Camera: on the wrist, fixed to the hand. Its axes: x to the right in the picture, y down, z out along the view.
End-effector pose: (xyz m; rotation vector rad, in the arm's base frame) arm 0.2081 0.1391 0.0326 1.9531 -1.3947 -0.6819
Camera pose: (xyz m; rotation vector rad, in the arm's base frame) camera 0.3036 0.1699 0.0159 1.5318 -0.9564 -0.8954
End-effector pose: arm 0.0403 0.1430 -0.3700 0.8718 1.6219 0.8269
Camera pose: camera -0.0324 0.0992 -0.4261 0.3852 1.3547 1.2321
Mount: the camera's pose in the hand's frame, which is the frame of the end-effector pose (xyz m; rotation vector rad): 0.0005 -0.0792 -0.0639 -0.5826 0.0875 -0.0484
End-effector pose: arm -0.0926 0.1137 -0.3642 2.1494 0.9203 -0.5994
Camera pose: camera -0.1439 0.2014 -0.3575 1.6402 1.0441 -0.2178
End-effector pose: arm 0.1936 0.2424 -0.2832 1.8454 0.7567 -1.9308
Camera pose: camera 0.1970 0.3437 -0.2736 1.5567 1.2433 -1.4451
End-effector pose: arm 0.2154 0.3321 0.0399 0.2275 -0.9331 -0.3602
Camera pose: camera 0.2517 0.2616 -0.0239 -0.2667 -0.7031 -0.6441
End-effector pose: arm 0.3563 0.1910 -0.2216 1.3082 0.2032 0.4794
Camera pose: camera 0.3484 0.2330 -0.3140 0.7127 0.1515 0.5073
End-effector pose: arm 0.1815 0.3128 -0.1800 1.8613 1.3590 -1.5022
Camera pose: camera 0.1475 0.3987 -0.1373 1.5358 1.6679 -0.9082
